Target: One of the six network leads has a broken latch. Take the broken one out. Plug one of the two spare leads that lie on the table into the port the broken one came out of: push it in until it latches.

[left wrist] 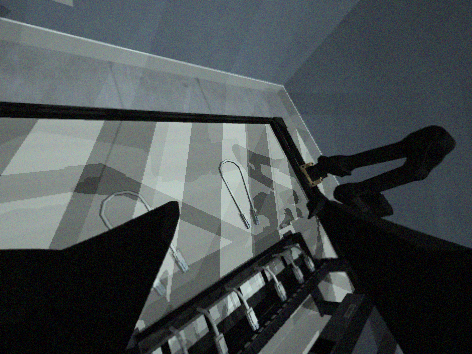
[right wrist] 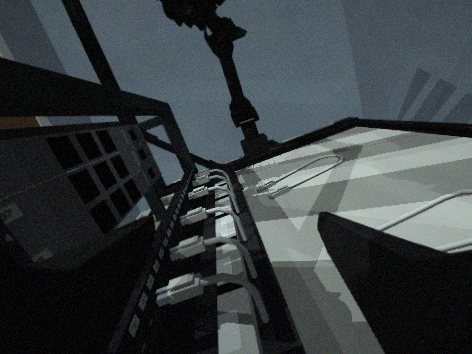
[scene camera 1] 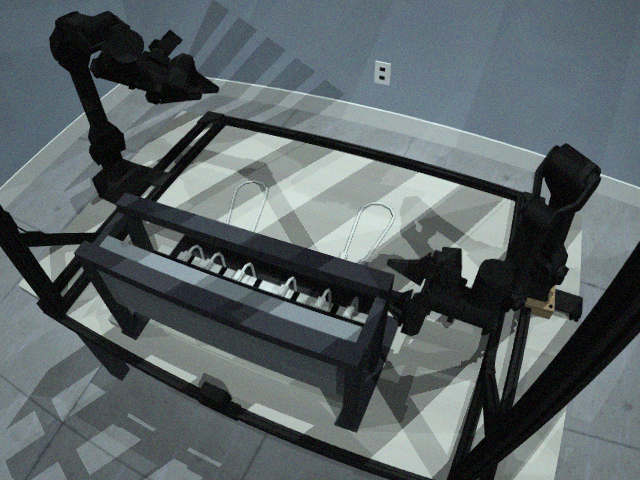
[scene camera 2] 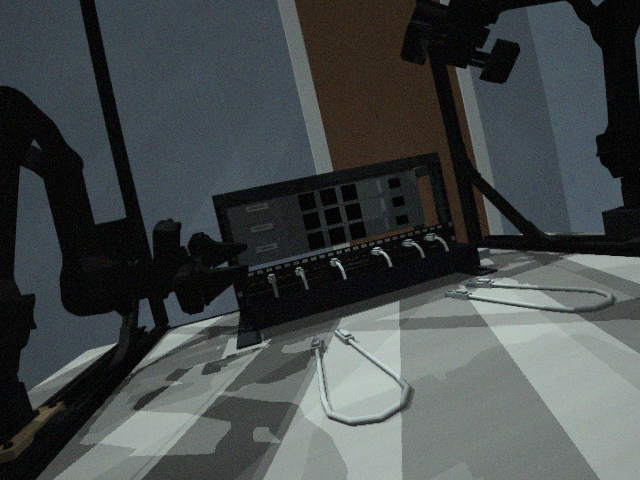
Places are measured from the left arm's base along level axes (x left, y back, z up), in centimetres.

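Where they show: left gripper, fingertip midpoint: point(left wrist: 251, 207) point(right wrist: 235, 17) point(scene camera 1: 209, 93) point(scene camera 2: 452, 68); right gripper, fingertip midpoint: point(left wrist: 321, 232) point(right wrist: 237, 222) point(scene camera 2: 247, 256); left arm's base, link origin: point(right wrist: 252, 138) point(scene camera 1: 115, 171); right arm's base, link origin: point(left wrist: 312, 173) point(scene camera 1: 534, 286).
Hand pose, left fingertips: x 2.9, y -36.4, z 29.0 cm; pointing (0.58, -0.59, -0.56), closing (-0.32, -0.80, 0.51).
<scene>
Each offset is from my left fingertips to the top centre of the thing. "spot": to the spot under its first point.
Six white network leads are plugged in a row into the dark rack @(dx -20.6, dy -18.4, dz -9.5 cm) point(scene camera 1: 232, 228) point(scene camera 2: 330, 176); one plug point(scene camera 2: 337, 262) point(right wrist: 189, 248) is near the middle of scene camera 2's row. Which latch is broken cannot be told. One looped spare lead point(scene camera 1: 376, 204) point(scene camera 2: 343, 335) point(left wrist: 245, 220) lies on the table, and the other spare lead point(scene camera 1: 250, 181) point(scene camera 2: 457, 294) point(left wrist: 179, 260) point(right wrist: 280, 191) lies farther along. My left gripper point(scene camera 1: 209, 93) point(scene camera 2: 457, 54) point(left wrist: 251, 207) is open, high above the table and away from the leads. My right gripper point(scene camera 1: 391, 280) point(scene camera 2: 245, 259) point(right wrist: 237, 222) is open beside the rack's end, near the row of plugs.
A black frame rail @(spot: dx +35.9, dy -14.9, dz -35.1 cm) point(scene camera 1: 361, 156) point(left wrist: 150, 117) borders the table. The rack's upper beams rise close to my right gripper. A grey face plate with square openings stands above the plugs in scene camera 2. A socket point(scene camera 1: 382, 72) is on the wall.
</scene>
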